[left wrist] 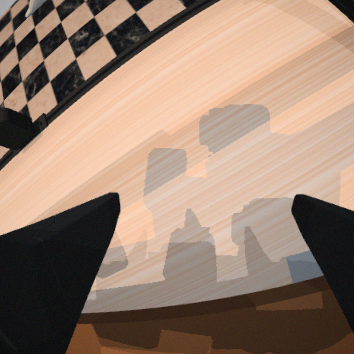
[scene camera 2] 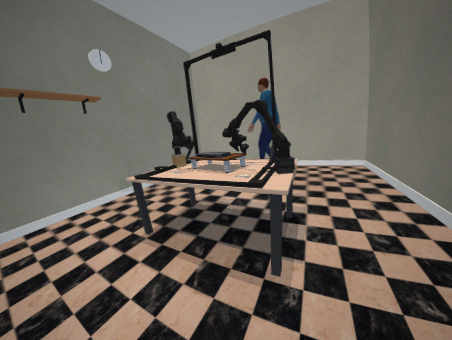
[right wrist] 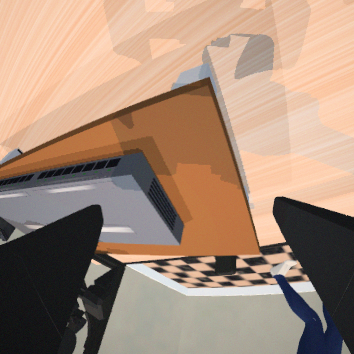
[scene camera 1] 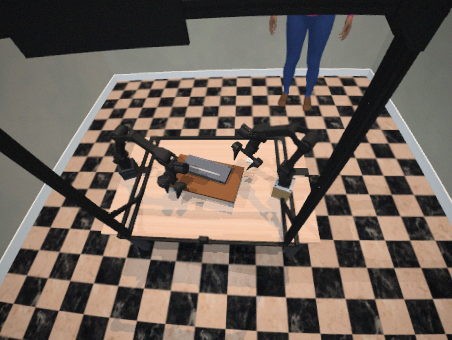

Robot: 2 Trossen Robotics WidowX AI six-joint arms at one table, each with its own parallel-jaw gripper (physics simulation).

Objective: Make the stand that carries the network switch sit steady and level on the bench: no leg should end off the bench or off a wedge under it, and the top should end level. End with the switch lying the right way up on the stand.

my left gripper: open, holds nothing
my right gripper: open, holds nothing
a grey network switch: on a brown stand
